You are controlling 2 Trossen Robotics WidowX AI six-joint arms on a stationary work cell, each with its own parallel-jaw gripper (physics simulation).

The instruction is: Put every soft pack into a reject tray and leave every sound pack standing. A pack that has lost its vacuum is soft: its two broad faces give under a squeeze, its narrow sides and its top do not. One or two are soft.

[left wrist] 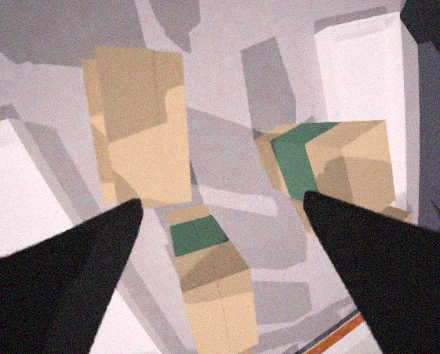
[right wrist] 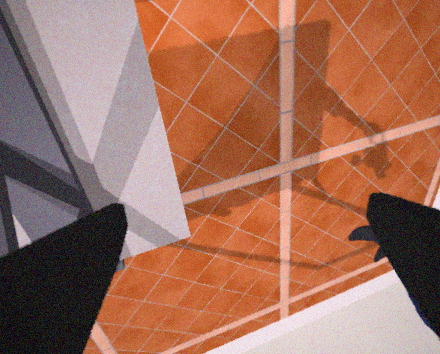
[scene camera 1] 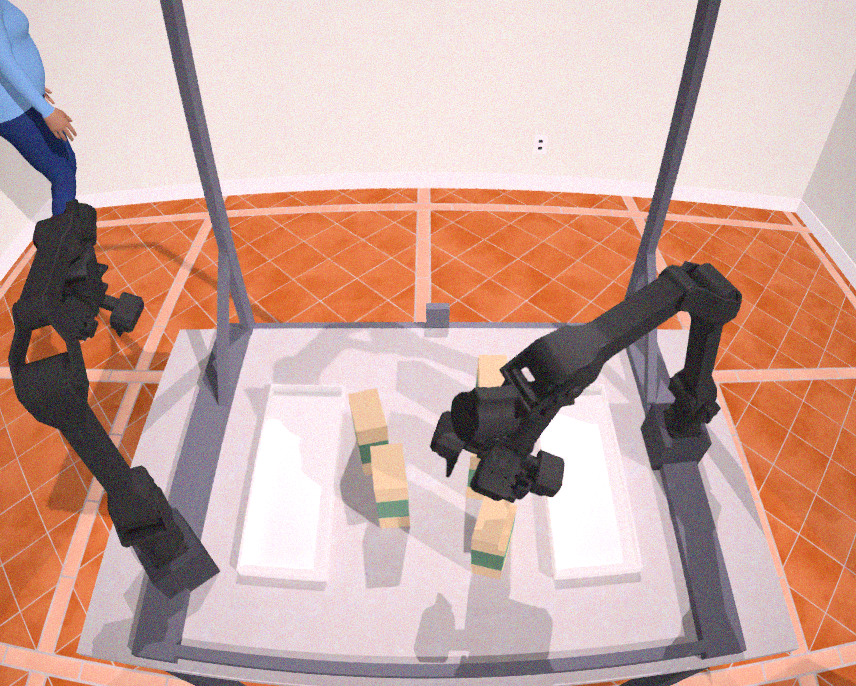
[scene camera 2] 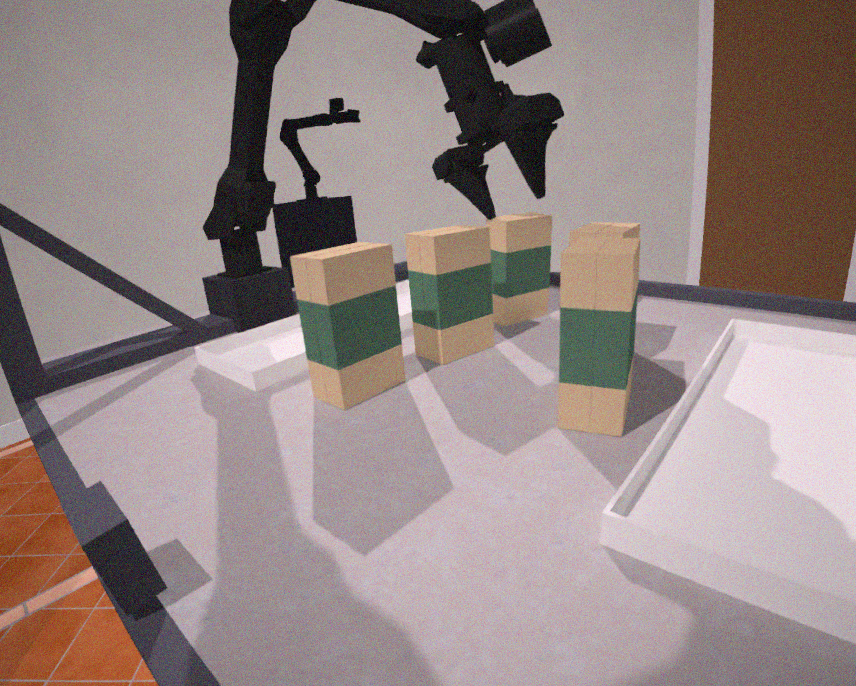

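Seen in the pictures: left gripper, fingertip midpoint: point(left wrist: 223, 202) point(scene camera 2: 515, 208); right gripper, fingertip midpoint: point(right wrist: 246, 209) point(scene camera 1: 99, 327); left arm's base at its link origin: point(scene camera 1: 682, 423) point(scene camera 2: 244, 272); right arm's base at its link origin: point(scene camera 1: 164, 544).
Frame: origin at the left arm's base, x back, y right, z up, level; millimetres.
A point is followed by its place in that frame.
Observation:
Several tan packs with green bands stand upright: the left pair's far pack point(scene camera 1: 367, 414) {x -571, y 1, z 60 mm} point(scene camera 2: 595, 343) {x -583, y 49, z -5 mm} and near pack point(scene camera 1: 389, 478) {x -533, y -120, z 61 mm}, and the right row's far pack point(scene camera 1: 491, 368) {x -362, y 96, z 60 mm} point(scene camera 2: 350, 325) {x -383, y 108, z -3 mm}, middle pack point(scene camera 1: 473, 477) point(scene camera 2: 451, 292) {x -397, y -21, z -1 mm} and near pack point(scene camera 1: 493, 532) {x -385, y -215, z 61 mm} point(scene camera 2: 523, 267) {x -397, y -177, z -4 mm} point(left wrist: 145, 135) {x -383, y -191, z 61 mm}. No squeeze shows, so softness cannot be told. White reject trays stand at left point(scene camera 1: 282, 575) {x -714, y -240, z -63 mm} point(scene camera 2: 675, 418) {x -640, y 25, z -63 mm} and right point(scene camera 1: 598, 575) {x -197, y -250, z -73 mm} point(scene camera 2: 227, 373) {x -201, y 151, z -73 mm}. My left gripper point(scene camera 1: 480, 480) {x -406, y -144, z 74 mm} point(scene camera 2: 515, 207) {x -406, y -144, z 74 mm} point(left wrist: 223, 202) {x -406, y -144, z 74 mm} is open and empty, above the right row's near end. My right gripper point(scene camera 1: 98, 300) point(right wrist: 246, 209) {x -1057, y 90, z 184 mm} is open and empty, off the table's left side.
Dark frame posts point(scene camera 1: 192, 107) {x -866, y 324, z 473 mm} point(scene camera 1: 682, 107) {x -28, y 316, z 475 mm} rise at both sides of the table. A small grey block point(scene camera 1: 437, 315) {x -446, y 333, z -39 mm} sits at the far edge. A person point(scene camera 1: 21, 78) stands at the far left. The left arm hides part of the right row and right tray in scene camera 1.

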